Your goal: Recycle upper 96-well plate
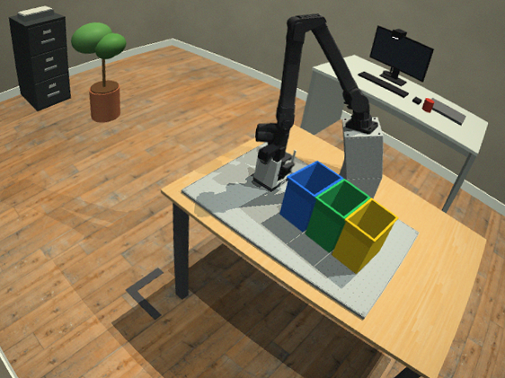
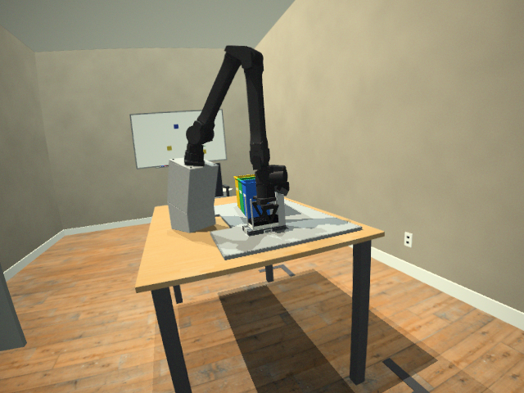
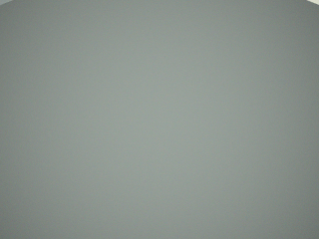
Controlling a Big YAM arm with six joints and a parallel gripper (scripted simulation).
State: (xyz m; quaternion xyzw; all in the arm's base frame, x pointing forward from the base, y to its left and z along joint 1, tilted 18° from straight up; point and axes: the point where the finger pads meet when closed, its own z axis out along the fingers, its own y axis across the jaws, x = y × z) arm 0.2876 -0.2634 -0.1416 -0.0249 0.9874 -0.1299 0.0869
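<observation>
The dark 96-well plate lies right at my hand. Round my hand: blue bin (60 mm ahead, 220 mm to the left, 40 mm above); then green bin (70 mm ahead, 350 mm to the left, 40 mm above); then white plate (20 mm below).
</observation>
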